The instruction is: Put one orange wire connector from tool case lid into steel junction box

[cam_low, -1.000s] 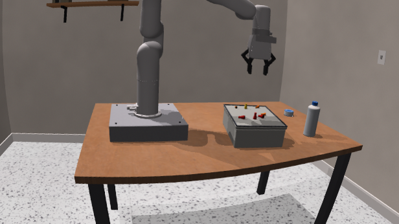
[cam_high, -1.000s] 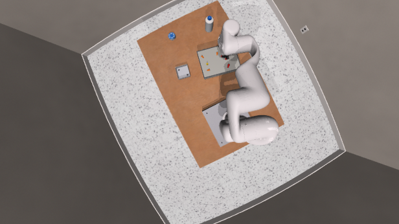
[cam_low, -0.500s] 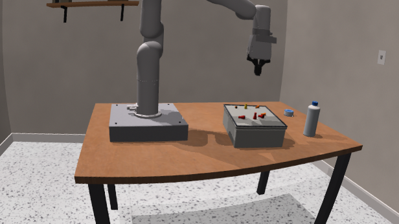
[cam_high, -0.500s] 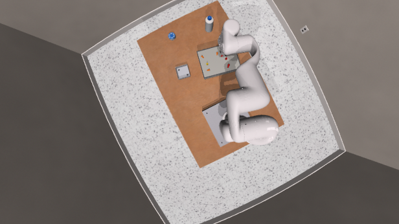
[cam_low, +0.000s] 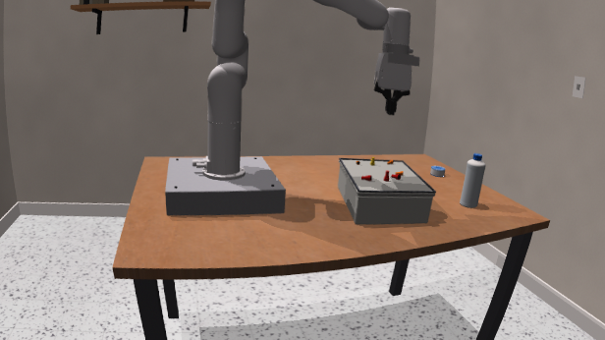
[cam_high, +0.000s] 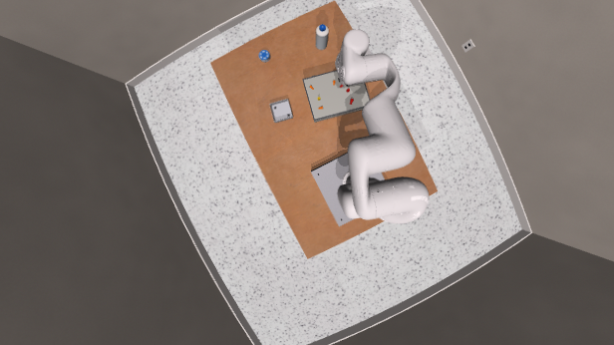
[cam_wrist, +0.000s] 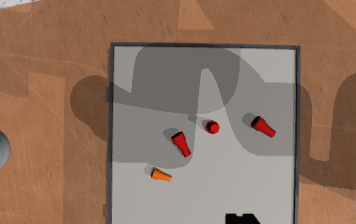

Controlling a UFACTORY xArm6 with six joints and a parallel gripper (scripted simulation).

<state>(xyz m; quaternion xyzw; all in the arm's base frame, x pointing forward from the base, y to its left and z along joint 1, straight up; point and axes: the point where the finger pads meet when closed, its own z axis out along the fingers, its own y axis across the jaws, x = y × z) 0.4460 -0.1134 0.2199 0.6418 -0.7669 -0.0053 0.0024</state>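
My hand is 60 mm short of the steel junction box, 290 mm to the right of it and 290 mm above it. Also, from my hand: grey tool case 10 mm ahead, 220 mm below.
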